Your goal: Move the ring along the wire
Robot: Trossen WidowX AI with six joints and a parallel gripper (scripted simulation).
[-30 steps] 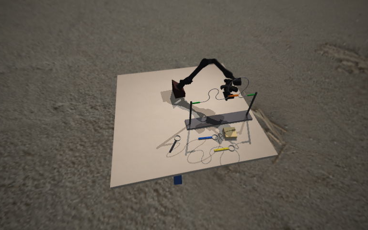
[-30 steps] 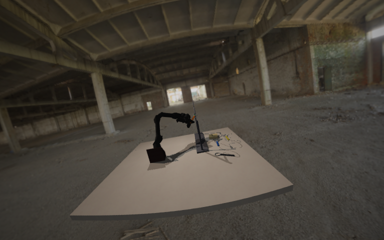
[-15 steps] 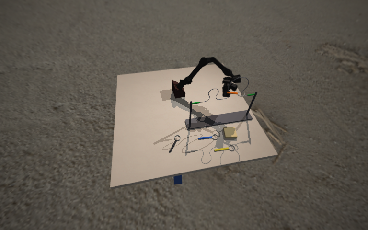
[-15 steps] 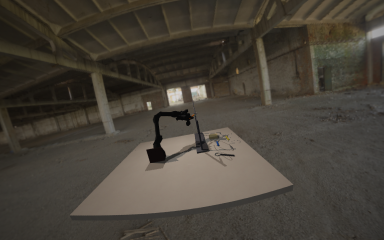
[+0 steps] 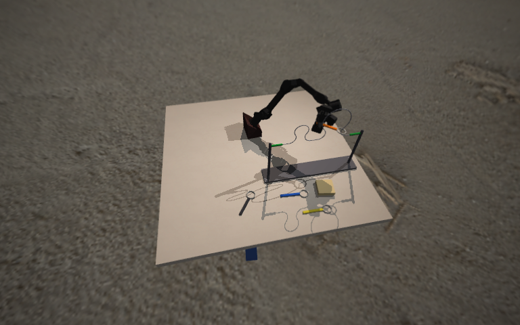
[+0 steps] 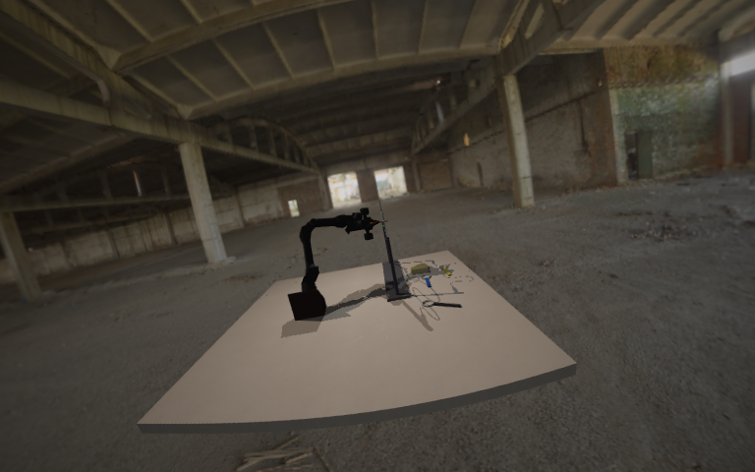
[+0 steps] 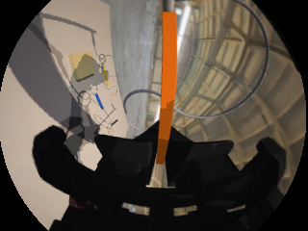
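Now: gripper tip 90 mm to the right of the orange-handled ring and 10 mm above it. Round my gripper tip: tan block (190 mm ahead, 30 mm to the left, 330 mm below); then blue-handled ring (200 mm ahead, 150 mm to the right, 340 mm below); then yellow-handled ring (330 mm ahead, 50 mm to the right, 340 mm below).
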